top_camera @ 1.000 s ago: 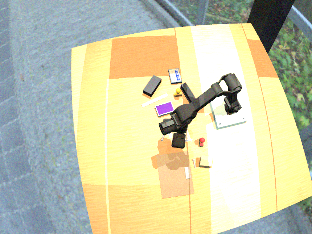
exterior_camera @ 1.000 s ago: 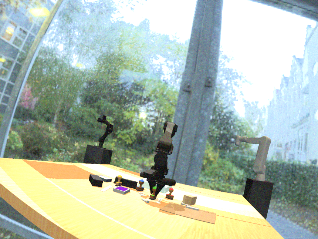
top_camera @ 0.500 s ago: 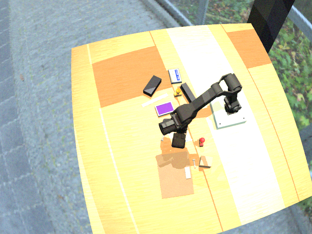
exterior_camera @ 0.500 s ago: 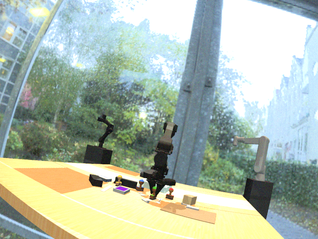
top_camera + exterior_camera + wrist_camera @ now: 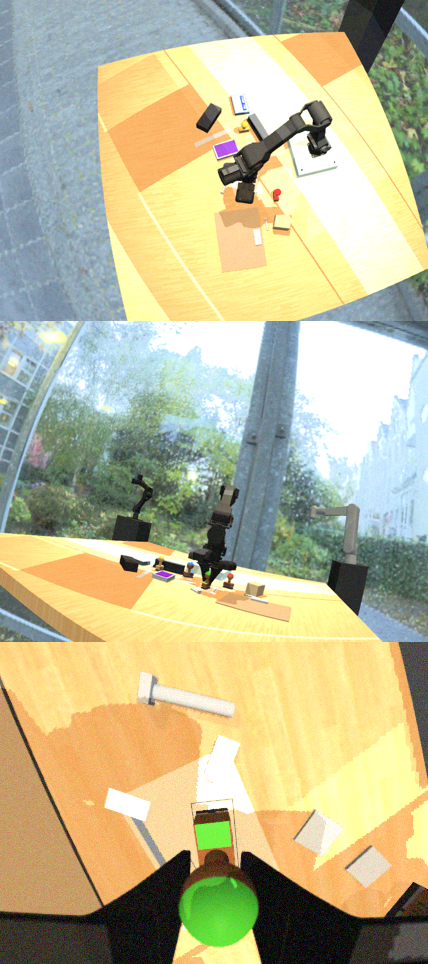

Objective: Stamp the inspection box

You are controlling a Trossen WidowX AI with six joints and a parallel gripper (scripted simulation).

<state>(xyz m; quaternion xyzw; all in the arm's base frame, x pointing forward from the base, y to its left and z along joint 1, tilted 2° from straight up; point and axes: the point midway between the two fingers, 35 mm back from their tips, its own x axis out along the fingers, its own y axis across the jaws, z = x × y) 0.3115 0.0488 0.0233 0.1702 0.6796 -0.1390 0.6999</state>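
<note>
The green-knobbed stamp lies right at my gripper tip. The rest, counted from my gripper tip: white card (10 mm to the left, 30 mm below); red-knobbed stamp (100 mm behind, 70 mm to the left); blue-knobbed stamp (110 mm behind, 100 mm to the right).
</note>
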